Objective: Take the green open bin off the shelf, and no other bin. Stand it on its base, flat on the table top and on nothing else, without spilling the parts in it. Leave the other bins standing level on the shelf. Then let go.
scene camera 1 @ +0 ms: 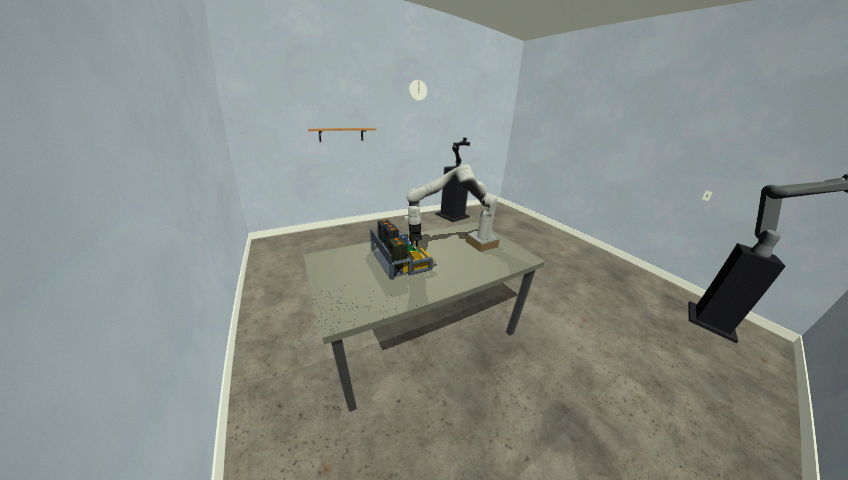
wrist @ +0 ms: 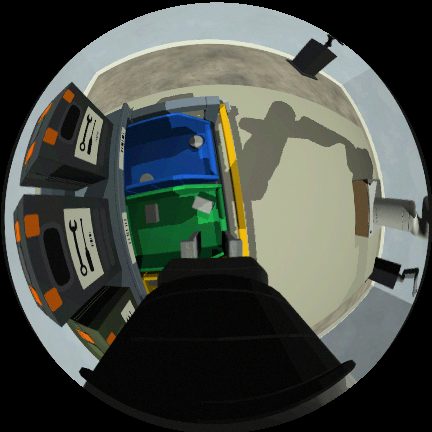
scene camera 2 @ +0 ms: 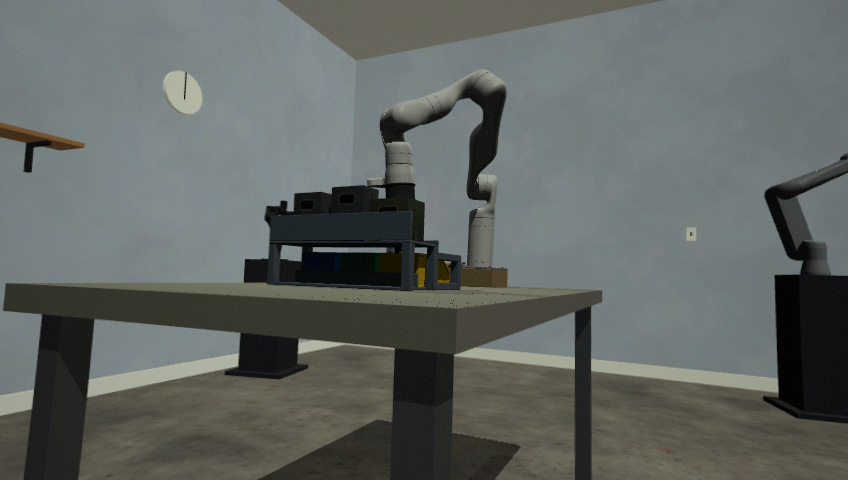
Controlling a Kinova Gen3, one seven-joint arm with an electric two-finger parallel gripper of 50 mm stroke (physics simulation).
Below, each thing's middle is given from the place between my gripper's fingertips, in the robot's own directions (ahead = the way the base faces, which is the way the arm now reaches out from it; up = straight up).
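Scene:
Compared with the yellow rail (wrist: 235, 184), my gripper is 50 mm past it, 10 mm to the left of it and 20 mm above it. There's a green open bin (scene camera 2: 349, 261) that's 50 mm ahead of my hand, 30 mm to the right and 40 mm below, and a blue bin (wrist: 159, 145) that's 30 mm ahead of my hand, 140 mm to the right and 40 mm below.

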